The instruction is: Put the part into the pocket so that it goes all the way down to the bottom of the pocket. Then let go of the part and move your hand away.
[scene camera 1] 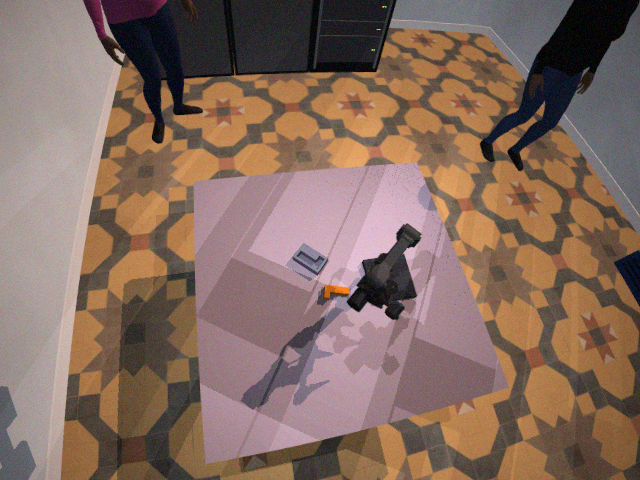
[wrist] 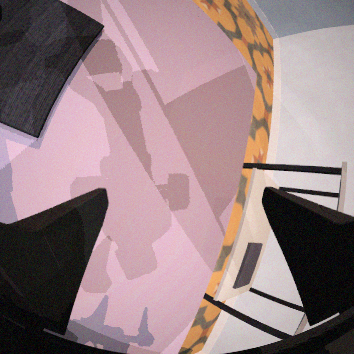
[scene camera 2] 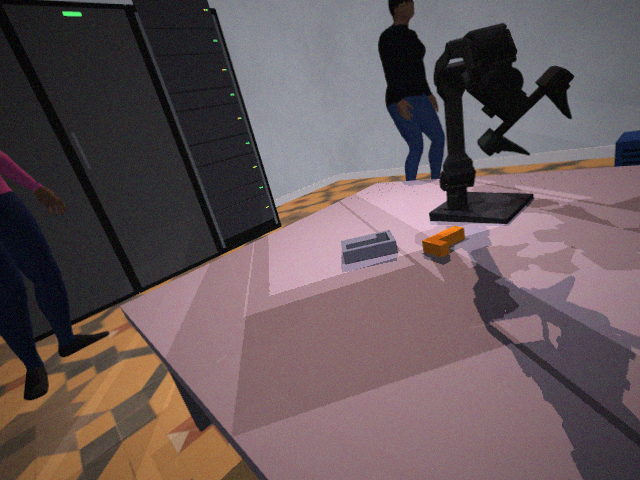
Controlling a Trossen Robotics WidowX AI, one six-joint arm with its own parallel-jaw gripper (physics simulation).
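Seen in the pictures: gripper, fingertip midpoint: (wrist: pixel 186 195) (scene camera 2: pixel 548 136); arm's base at its link origin: (scene camera 2: pixel 457 206).
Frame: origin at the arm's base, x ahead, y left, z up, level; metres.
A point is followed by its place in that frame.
An orange L-shaped part (scene camera 1: pixel 338 291) {z 0.006, x 0.233, y 0.037 m} (scene camera 2: pixel 437 246) {z 0.002, x 0.299, y 0.031 m} lies on the table near the arm's base. A grey block (scene camera 1: pixel 316 268) {z -0.020, x 0.279, y -0.110 m} (scene camera 2: pixel 370 253) {z -0.008, x 0.329, y -0.133 m} with a recessed, angular pocket in its top sits on the table a short way from the part, apart from it. The pocket looks empty. My gripper (scene camera 1: pixel 375 305) (scene camera 2: pixel 549 135) {z 0.185, x 0.133, y 0.235 m} (wrist: pixel 186 195) {z 0.185, x 0.133, y 0.235 m} is wide open, with nothing between its fingers. It is high above the table, on the arm's side of the part and well clear of it. The part and the block do not show in the wrist view.
The arm's dark base plate (scene camera 1: pixel 406 283) {z -0.007, x -0.094, y 0.111 m} (scene camera 2: pixel 488 211) {z -0.006, x 0.043, y 0.093 m} (wrist: pixel 47 70) {z -0.008, x 0.002, y 0.129 m} stands on the pink table (scene camera 1: pixel 232 428) {z -0.024, x 0.828, y 0.400 m} (scene camera 2: pixel 330 413) {z -0.024, x 0.767, y 0.031 m} (wrist: pixel 200 100) {z -0.024, x -0.065, y 0.440 m}, close to the part. Beyond the table are two people and dark server cabinets (scene camera 1: pixel 273 36) (scene camera 2: pixel 93 129). A pale piece of furniture with black bars shows beyond the table edge in the wrist view.
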